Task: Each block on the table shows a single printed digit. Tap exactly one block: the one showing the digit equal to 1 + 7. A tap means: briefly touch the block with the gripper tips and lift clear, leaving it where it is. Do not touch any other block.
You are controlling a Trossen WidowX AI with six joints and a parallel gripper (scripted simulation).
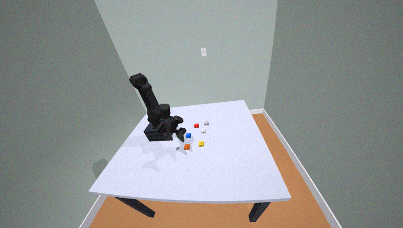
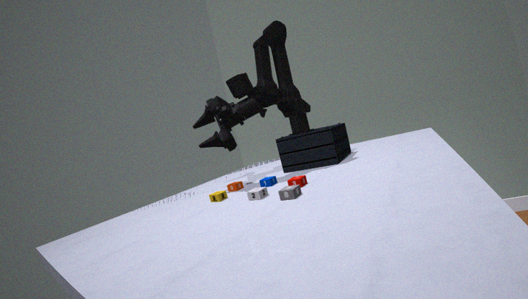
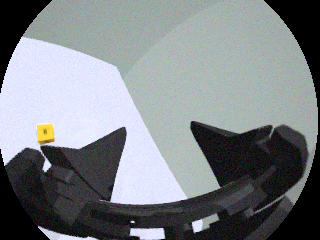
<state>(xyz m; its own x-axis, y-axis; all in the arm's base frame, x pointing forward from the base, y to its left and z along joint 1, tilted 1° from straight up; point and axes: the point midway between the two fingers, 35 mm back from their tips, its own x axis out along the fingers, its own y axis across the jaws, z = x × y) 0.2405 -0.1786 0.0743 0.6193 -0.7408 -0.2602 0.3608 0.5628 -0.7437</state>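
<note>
My gripper tip is 8 cm short of the grey block, 34 cm to the right of it and 17 cm above it. Round my gripper tip: blue block (3 cm behind, 20 cm to the left, 17 cm below); orange block (2 cm behind, 9 cm to the left, 17 cm below); yellow block (8 cm ahead, 12 cm to the left, 17 cm below).
</note>
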